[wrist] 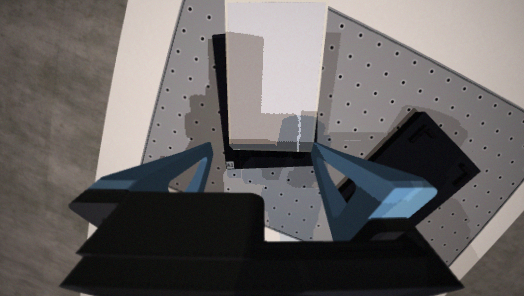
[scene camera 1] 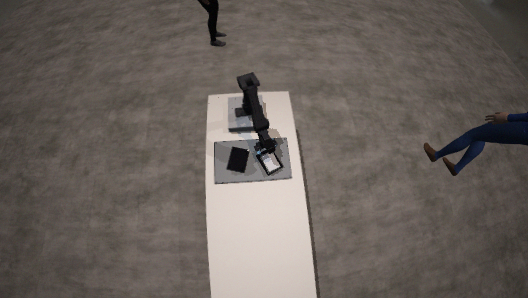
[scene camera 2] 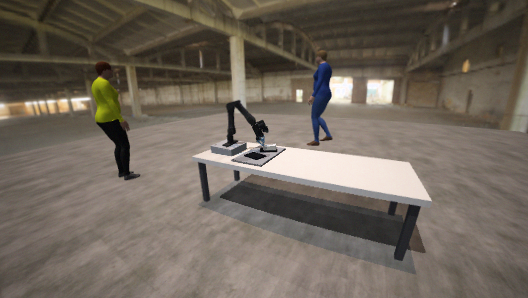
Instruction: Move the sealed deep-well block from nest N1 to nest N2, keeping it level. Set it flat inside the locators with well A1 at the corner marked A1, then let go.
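Places are measured from the arm's base along level axes (x left, y ahead, z down), in metres.
Pixels of known places: gripper, fingertip midpoint: [wrist: 262,147] [scene camera 1: 267,152] [scene camera 2: 263,144]; arm's base, link origin: [scene camera 1: 248,111] [scene camera 2: 230,143].
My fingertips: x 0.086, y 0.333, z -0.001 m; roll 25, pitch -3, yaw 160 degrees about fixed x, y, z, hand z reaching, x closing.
Ahead of a thing's pixels: the offset from my fingertips to its top centre. "spot": to the spot under its first point. Level surfaces: height alone.
The sealed deep-well block @[dx +0.011, dy +0.059, dz +0.001 m] [scene camera 1: 271,164] [scene camera 2: 270,147] [wrist: 292,65], white-topped with a pale rim, sits over a black nest [scene camera 1: 275,171] [wrist: 270,160]. The views do not show whether it lies fully flat. A small A1 label @[spot: dx +0.030, dy -0.047, dz +0.048 m] [wrist: 230,165] marks that nest's near left corner in the wrist view. The other black nest @[dx -0.201, dy +0.004, dz +0.042 m] [scene camera 1: 238,159] [scene camera 2: 255,156] [wrist: 422,160] is empty; its A1 label is hidden in the wrist view. My gripper [scene camera 1: 266,150] [scene camera 2: 262,142] [wrist: 262,147] is open. Its blue fingertips appear on either side of the block's near end, holding nothing; their exact height is unclear.
Both nests are on a grey perforated plate [scene camera 1: 220,175] [scene camera 2: 242,159] on the white table @[dz +0.073 m] [scene camera 1: 255,230] [scene camera 2: 350,170]. The arm stands on a grey base [scene camera 1: 232,112] [scene camera 2: 227,149]. A person in yellow [scene camera 2: 106,102] and one in blue [scene camera 2: 322,82] stand away from the table.
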